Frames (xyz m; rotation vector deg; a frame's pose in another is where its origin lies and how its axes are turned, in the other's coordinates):
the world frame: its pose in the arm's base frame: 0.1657 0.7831 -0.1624 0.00 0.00 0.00
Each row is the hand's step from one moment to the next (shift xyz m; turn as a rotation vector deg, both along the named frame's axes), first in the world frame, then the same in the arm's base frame.
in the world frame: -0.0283 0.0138 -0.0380 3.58 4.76 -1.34
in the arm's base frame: -0.0283 0.0138 -0.0380 3.58 4.76 -1.34
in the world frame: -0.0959 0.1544 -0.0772 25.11 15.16 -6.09
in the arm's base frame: -0.0959 0.1544 -0.0772 25.11 15.16 -6.09
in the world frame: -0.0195 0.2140 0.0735 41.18 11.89 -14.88
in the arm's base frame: -0.0195 0.2140 0.0735 41.18 11.89 -14.88
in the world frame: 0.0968 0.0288 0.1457 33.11 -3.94 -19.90
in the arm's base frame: 0.0968 0.0288 0.1457 33.11 -3.94 -19.90
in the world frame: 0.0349 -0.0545 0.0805 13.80 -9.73 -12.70
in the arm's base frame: 0.0349 -0.0545 0.0805 13.80 -9.73 -12.70
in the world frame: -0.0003 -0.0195 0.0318 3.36 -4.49 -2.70
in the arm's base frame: -0.0003 -0.0195 0.0318 3.36 -4.49 -2.70
